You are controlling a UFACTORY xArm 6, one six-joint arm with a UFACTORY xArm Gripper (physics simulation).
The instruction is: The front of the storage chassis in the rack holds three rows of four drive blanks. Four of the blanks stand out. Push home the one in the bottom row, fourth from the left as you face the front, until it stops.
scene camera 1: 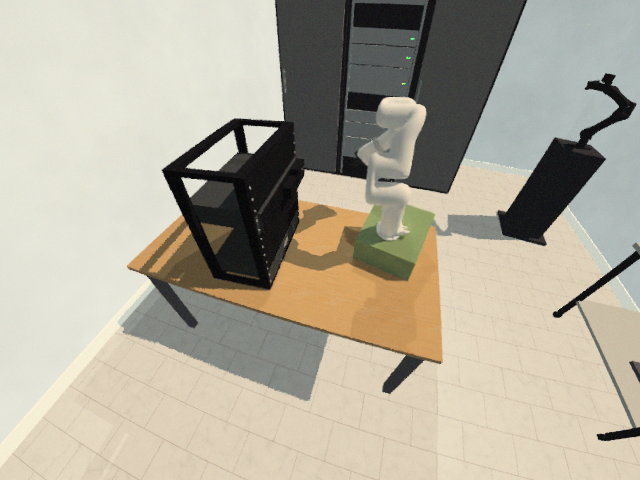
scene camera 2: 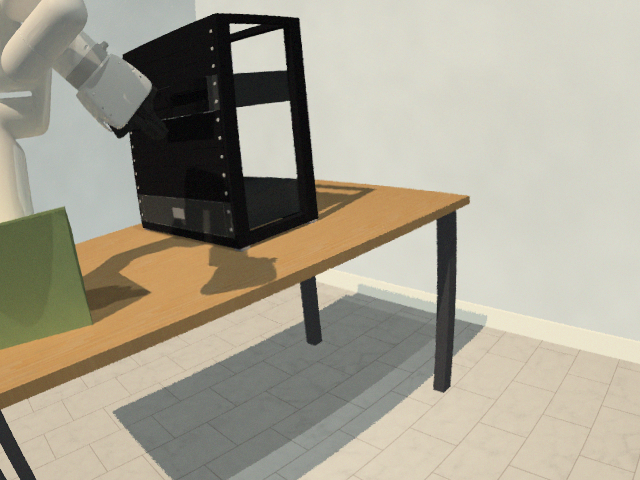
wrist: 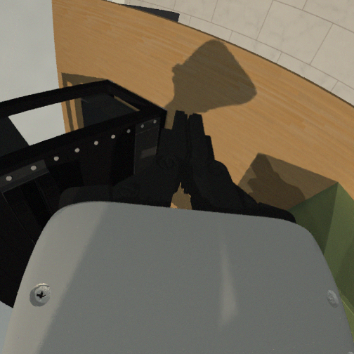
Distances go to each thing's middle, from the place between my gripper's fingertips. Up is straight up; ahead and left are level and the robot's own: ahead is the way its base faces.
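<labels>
You'd find the black rack (scene camera 2: 190,183) 49 cm to the left of my hand and 33 cm ahead of it, and it's 2 cm below my hand.
</labels>
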